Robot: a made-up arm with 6 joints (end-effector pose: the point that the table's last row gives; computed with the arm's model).
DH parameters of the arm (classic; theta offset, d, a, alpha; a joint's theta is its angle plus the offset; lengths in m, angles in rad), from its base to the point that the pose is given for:
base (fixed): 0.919 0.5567 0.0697 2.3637
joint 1: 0 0.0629 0.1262 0.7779
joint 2: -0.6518 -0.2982 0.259 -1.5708
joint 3: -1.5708 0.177 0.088 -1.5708
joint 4: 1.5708 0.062 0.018 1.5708
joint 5: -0.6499 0 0.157 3.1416
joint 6: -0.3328 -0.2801 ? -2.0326
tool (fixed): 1.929 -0.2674 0 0
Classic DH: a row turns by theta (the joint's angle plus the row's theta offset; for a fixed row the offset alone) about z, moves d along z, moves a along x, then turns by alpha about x.
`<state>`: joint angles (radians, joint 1 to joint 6).
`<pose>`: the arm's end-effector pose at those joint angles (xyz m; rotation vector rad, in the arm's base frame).
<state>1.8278 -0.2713 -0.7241 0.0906 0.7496 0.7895</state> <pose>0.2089 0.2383 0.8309 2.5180 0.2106 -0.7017</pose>
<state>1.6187 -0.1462 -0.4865 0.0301 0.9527 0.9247</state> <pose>0.2962 0.2756 0.9061 2.5829 0.2369 -0.5267</pose>
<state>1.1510 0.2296 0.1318 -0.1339 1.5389 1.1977</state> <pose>0.5596 0.2640 1.1546 3.0150 -0.0089 -0.2387</pose>
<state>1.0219 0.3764 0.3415 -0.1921 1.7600 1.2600</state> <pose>0.6456 0.1765 1.2353 -3.0276 0.2325 0.1658</pose>
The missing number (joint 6, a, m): 0.133
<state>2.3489 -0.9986 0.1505 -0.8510 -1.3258 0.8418</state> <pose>0.0059 -0.3553 0.7041 0.1825 -0.0567 -0.3319</pose>
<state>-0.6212 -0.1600 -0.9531 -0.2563 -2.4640 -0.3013</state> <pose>0.4284 0.3959 0.6703 -2.1490 1.8284 -0.1444</pose>
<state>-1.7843 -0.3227 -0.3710 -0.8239 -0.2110 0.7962</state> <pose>0.0263 -0.0158 0.3495 -1.7066 1.8565 0.8862</pose>
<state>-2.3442 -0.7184 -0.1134 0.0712 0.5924 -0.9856</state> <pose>-0.4426 -0.1895 0.6870 -0.4880 1.2122 -0.7462</pose>
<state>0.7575 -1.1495 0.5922 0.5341 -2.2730 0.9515</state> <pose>0.3057 0.5936 0.6792 -2.0628 0.4356 2.1047</pose>
